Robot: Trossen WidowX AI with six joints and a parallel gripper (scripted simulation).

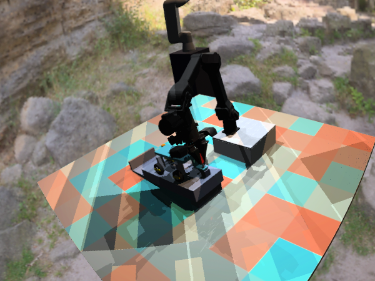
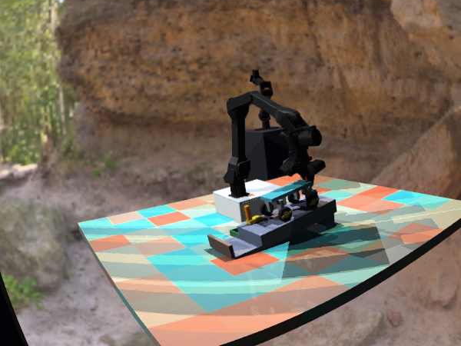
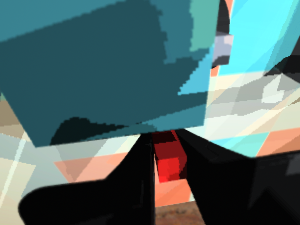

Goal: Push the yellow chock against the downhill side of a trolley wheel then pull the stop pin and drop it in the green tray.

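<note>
Now: the yellow chock 4 cm behind my gripper tip, 23 cm to the right of it and 6 cm below it. Also, from my gripper tip: trolley: 1 cm ahead, 12 cm to the right, 3 cm below; then ramp: 1 cm ahead, 12 cm to the right, 9 cm below; then red-headed stop pin: right at my gripper tip.
</note>
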